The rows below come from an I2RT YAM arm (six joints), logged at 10 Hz.
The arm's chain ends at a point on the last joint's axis. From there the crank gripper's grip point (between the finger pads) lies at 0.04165 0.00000 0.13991 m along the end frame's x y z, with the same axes.
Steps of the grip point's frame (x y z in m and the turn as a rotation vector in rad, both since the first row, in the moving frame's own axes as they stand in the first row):
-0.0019, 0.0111, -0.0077, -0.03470, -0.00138, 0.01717
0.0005, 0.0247, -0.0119, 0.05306, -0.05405, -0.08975
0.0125, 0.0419, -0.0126, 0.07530, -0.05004, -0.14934
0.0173, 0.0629, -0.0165, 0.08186, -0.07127, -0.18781
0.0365, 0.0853, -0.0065, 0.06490, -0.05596, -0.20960
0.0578, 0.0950, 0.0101, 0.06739, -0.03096, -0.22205
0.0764, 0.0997, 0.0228, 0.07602, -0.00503, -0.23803
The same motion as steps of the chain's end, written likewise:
-0.0017, 0.0055, -0.0077, -0.03470, -0.00138, 0.01717
0.0086, 0.0356, -0.0136, 0.05306, -0.05405, -0.08975
0.0208, 0.0581, -0.0139, 0.07530, -0.05004, -0.14934
0.0291, 0.0812, -0.0183, 0.08186, -0.07127, -0.18781
0.0462, 0.1022, -0.0080, 0.06490, -0.05596, -0.20960
0.0642, 0.1131, 0.0095, 0.06739, -0.03096, -0.22205
0.0795, 0.1200, 0.0234, 0.07602, -0.00503, -0.23803

